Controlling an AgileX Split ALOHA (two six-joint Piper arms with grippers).
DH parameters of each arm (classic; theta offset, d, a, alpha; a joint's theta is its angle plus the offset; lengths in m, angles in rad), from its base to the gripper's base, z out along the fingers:
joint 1: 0 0.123 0 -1.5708
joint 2: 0.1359 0 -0.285 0
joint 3: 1.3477 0 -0.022 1.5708
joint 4: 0 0.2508 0 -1.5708
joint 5: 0 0 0.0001 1.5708
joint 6: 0 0.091 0 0
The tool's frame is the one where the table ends.
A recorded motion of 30 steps. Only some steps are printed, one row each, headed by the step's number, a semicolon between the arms.
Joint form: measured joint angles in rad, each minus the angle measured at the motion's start. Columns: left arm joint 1, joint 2, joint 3, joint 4, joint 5, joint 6; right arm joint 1, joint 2, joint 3, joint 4, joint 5, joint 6.
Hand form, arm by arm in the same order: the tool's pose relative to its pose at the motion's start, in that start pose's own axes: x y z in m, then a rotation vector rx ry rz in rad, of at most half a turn. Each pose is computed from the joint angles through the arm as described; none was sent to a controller.
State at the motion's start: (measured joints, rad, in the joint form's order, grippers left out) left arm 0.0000 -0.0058 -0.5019 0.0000 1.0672 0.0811; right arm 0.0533 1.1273 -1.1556 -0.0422 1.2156 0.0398
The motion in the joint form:
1: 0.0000 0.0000 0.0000 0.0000 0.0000 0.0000; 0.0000 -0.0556 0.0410 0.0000 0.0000 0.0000
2: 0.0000 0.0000 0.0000 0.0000 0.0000 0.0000; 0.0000 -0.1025 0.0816 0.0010 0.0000 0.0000
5: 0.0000 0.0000 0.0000 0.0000 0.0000 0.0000; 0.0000 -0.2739 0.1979 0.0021 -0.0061 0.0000
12: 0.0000 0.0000 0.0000 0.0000 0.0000 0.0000; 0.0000 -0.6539 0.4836 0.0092 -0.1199 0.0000
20: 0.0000 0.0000 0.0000 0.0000 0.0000 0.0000; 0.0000 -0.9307 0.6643 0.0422 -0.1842 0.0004
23: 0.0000 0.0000 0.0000 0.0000 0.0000 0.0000; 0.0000 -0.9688 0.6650 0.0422 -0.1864 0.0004
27: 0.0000 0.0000 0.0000 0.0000 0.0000 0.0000; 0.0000 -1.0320 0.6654 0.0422 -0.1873 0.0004
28: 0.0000 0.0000 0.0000 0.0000 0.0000 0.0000; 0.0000 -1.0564 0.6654 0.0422 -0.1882 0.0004
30: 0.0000 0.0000 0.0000 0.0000 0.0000 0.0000; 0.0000 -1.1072 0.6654 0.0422 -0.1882 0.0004
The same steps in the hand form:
1: 0.0000 0.0000 0.0000 0.0000 0.0000 0.0000; 0.0134 -0.0006 -0.0057 -0.0004 -0.0146 0.0006
2: 0.0000 0.0000 0.0000 0.0000 0.0000 0.0000; 0.0258 -0.0009 -0.0084 -0.0015 -0.0208 0.0012
5: 0.0000 0.0000 0.0000 0.0000 0.0000 0.0000; 0.0659 -0.0023 -0.0210 -0.0041 -0.0819 0.0037
12: 0.0000 0.0000 0.0000 0.0000 0.0000 0.0000; 0.1468 -0.0034 -0.0161 -0.0174 -0.2896 0.0096
20: 0.0000 0.0000 0.0000 0.0000 0.0000 0.0000; 0.1956 -0.0013 0.0007 -0.0536 -0.4487 0.0237
23: 0.0000 0.0000 0.0000 0.0000 0.0000 0.0000; 0.2002 -0.0015 -0.0027 -0.0547 -0.4883 0.0245
27: 0.0000 0.0000 0.0000 0.0000 0.0000 0.0000; 0.2083 -0.0019 -0.0079 -0.0566 -0.5520 0.0256
28: 0.0000 0.0000 0.0000 0.0000 0.0000 0.0000; 0.2115 -0.0021 -0.0099 -0.0573 -0.5773 0.0261
30: 0.0000 0.0000 0.0000 0.0000 0.0000 0.0000; 0.2184 -0.0024 -0.0137 -0.0588 -0.6281 0.0270

